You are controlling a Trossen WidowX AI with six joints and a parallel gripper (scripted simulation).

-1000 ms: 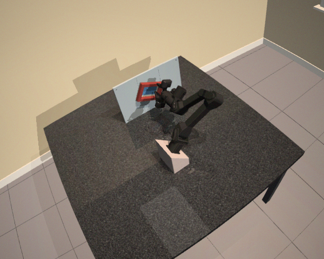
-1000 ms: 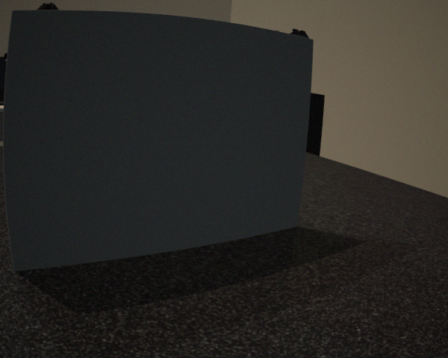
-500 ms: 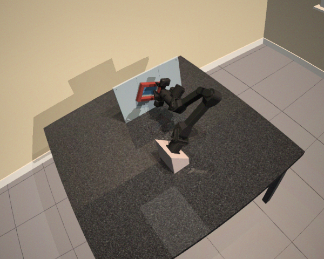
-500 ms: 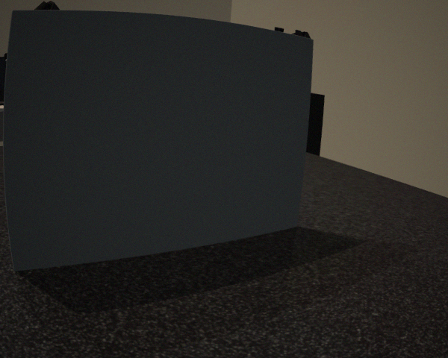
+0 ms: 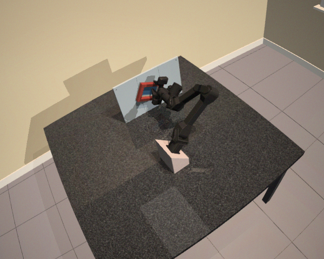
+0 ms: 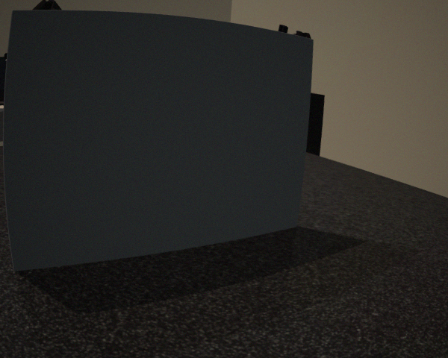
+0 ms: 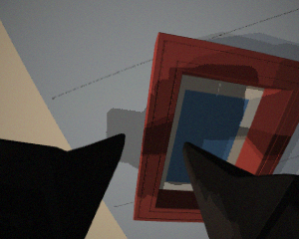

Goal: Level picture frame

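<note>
My gripper tip is 10 mm short of the picture frame, 30 mm to the right of it and 50 mm above it. The rest, counted from my gripper tip: grey wall panel 20 mm ahead, 10 mm to the left, 60 mm below.
</note>
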